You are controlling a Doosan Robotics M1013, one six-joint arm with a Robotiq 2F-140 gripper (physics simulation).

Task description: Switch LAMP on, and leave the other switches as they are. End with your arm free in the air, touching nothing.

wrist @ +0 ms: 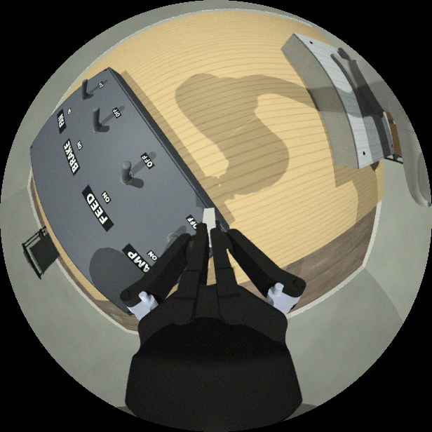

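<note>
The dark grey switch panel [150, 195] fills the left of the wrist view. The LAMP label [138, 257] is partly covered by my left finger linkage. The LAMP switch [173, 236] shows faintly beside the fingers, between its ON and OFF marks; its lever is mostly hidden, and I cannot tell its setting. My gripper [209, 215] is shut and empty, its pale tips near the panel's right edge, just right of the LAMP switch's OFF mark [192, 222]. I cannot tell whether the tips touch the panel.
The FEED lever [126, 171], BRAKE lever [97, 120] and FAN lever [85, 90] stand up from the panel farther up and left. A grey metal block [342, 105] stands at the upper right of the wooden table [280, 225]. The arm's shadow falls between panel and block.
</note>
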